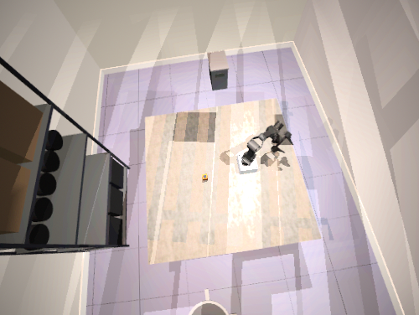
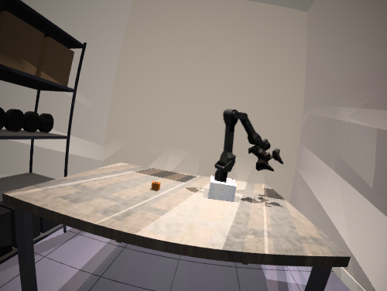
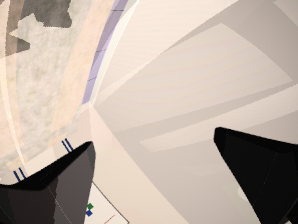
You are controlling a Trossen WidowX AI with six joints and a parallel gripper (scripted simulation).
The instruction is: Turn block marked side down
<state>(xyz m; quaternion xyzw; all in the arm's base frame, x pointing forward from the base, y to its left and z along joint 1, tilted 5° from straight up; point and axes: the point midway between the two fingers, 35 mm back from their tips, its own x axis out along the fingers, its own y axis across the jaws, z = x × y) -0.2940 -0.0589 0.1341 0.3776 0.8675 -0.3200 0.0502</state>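
Right now my gripper tip is 670 mm short of the orange block, 180 mm above it and 100 mm to the right of it.
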